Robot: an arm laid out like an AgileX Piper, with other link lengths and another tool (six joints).
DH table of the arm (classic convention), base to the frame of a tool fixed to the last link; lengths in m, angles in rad. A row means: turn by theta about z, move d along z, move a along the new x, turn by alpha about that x. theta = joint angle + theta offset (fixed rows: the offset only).
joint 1: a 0; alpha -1.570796; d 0.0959; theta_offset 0
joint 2: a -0.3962; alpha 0; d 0; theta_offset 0.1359
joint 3: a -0.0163; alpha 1.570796; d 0; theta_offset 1.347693
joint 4: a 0; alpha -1.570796; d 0.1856; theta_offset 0
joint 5: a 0; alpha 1.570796; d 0; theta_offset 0
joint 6: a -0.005; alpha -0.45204; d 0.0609; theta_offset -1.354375
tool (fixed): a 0; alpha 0; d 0.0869; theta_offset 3.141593
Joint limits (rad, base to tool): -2.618..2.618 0..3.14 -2.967..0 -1.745..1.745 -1.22..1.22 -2.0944..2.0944
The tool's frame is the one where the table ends.
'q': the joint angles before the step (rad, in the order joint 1, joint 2, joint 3, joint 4, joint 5, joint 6). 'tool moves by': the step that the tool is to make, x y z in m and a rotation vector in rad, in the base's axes. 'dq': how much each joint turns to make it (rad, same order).
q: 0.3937, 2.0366, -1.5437, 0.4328, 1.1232, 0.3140
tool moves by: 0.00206, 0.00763, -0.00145, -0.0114, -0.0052, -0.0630
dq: 0.0173, 0.0000, 0.0025, -0.0151, -0.0351, 0.0789
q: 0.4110, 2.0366, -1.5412, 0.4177, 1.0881, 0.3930
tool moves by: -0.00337, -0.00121, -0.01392, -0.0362, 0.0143, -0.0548
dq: 0.0078, 0.0000, 0.0689, -0.0243, -0.0648, 0.0535
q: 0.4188, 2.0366, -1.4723, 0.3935, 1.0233, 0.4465
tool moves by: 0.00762, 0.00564, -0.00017, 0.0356, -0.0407, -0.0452
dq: 0.0000, 0.0000, 0.0074, 0.0308, -0.0671, 0.0078
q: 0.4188, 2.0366, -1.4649, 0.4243, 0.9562, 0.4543
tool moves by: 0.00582, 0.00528, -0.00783, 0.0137, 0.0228, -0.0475
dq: 0.0000, 0.0228, 0.0024, 0.0243, -0.0222, 0.0298
